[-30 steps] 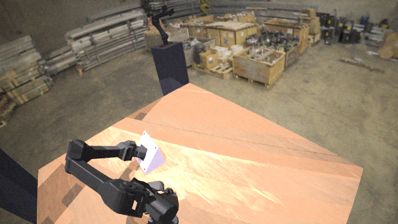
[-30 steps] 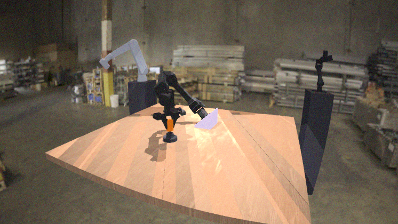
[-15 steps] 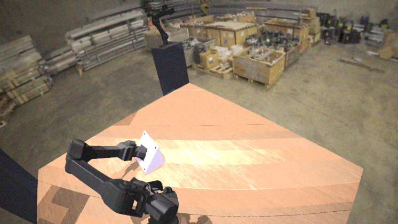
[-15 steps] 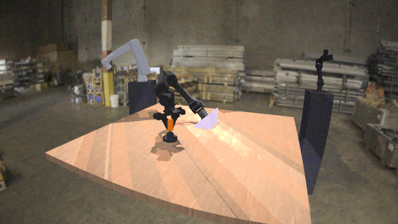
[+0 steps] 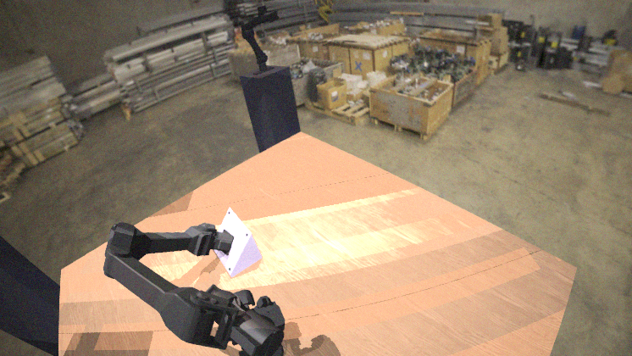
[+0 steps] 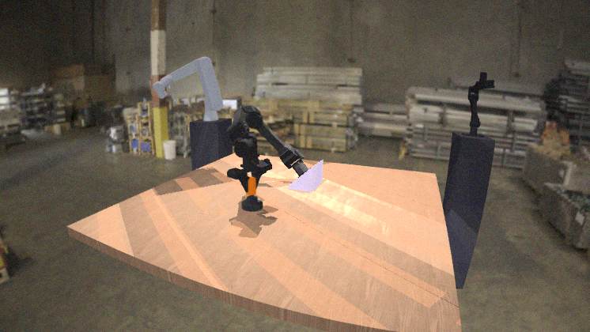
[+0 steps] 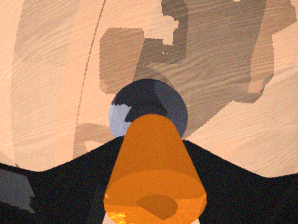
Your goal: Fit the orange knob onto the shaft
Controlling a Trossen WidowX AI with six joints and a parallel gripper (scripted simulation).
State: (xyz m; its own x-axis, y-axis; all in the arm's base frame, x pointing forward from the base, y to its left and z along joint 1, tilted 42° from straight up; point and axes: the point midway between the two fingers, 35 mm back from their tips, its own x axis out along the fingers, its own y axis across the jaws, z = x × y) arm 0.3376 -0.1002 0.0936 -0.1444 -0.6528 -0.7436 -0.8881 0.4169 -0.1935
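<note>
Right now my gripper tip is 2 cm below the orange knob. From my gripper tip the other things lie so: shaft (4 cm below).
</note>
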